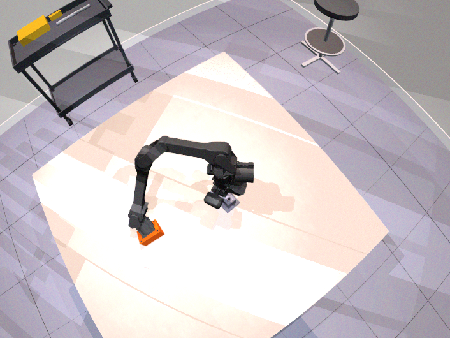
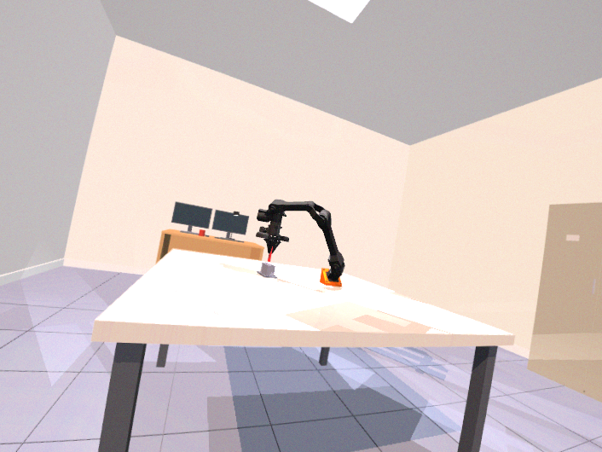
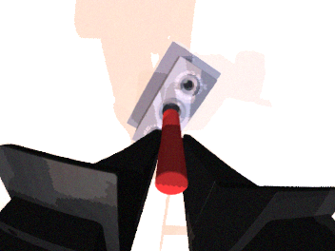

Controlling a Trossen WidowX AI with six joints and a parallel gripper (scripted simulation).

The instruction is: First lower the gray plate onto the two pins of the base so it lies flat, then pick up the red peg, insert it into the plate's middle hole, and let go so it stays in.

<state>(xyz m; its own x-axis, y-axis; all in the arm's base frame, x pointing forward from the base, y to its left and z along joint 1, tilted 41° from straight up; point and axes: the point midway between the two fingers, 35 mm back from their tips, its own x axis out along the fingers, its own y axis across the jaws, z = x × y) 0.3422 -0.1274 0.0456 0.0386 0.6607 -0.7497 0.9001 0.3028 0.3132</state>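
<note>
Now: gripper tip 70 mm above the gray plate. The rest, counted from my gripper tip: red peg right at my gripper tip; flat base 100 mm below.
</note>
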